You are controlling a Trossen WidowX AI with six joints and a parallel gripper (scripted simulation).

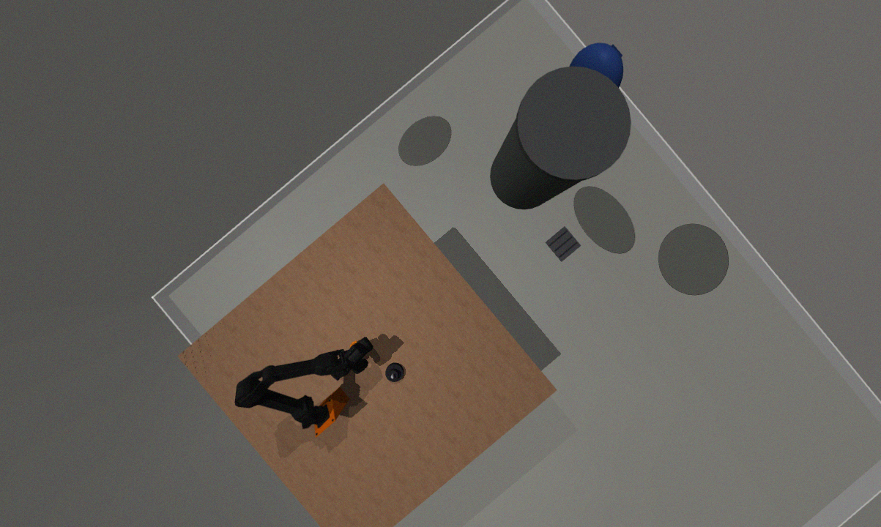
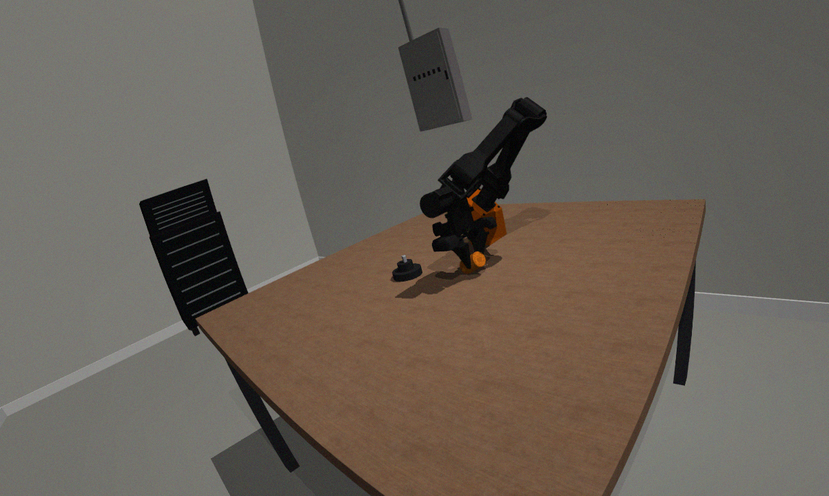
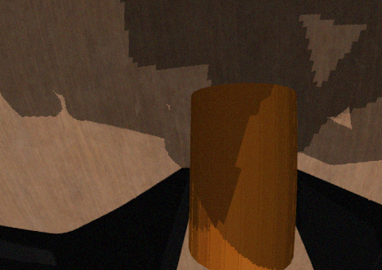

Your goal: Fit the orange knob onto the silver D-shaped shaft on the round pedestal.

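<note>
Right now my gripper tip is 21 cm to the left of the round black pedestal, 3 cm short of it and 1 cm below it. Round my gripper tip: orange knob: 1 cm to the left, 1 cm above.
</note>
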